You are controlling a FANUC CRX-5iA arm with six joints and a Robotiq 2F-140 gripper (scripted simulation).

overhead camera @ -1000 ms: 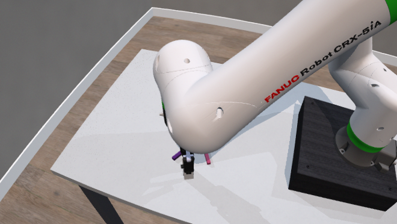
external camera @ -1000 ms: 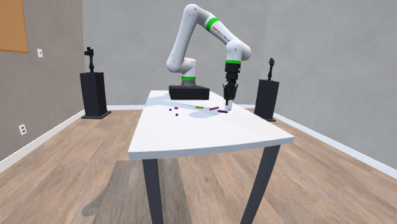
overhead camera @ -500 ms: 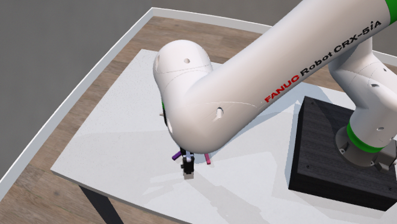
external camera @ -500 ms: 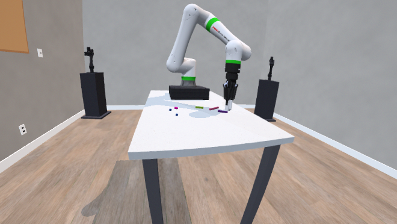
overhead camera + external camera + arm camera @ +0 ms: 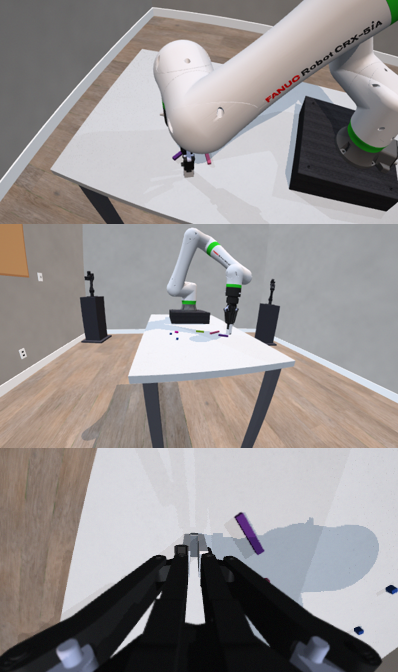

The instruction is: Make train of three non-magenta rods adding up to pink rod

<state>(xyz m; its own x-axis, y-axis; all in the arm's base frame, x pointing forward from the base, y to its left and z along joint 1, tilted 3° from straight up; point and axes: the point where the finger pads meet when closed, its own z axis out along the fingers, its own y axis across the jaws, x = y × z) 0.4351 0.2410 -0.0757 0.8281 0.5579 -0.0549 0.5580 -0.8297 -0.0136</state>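
The magenta rod lies 33 cm to the right of my hand, 3 cm below it and 1 cm ahead of it. The rest, counted from my hand: grey rod 3 cm below; pink rod 9 cm to the right, 3 cm below, 1 cm behind; purple rod 5 cm to the right, 5 cm ahead, 3 cm below.
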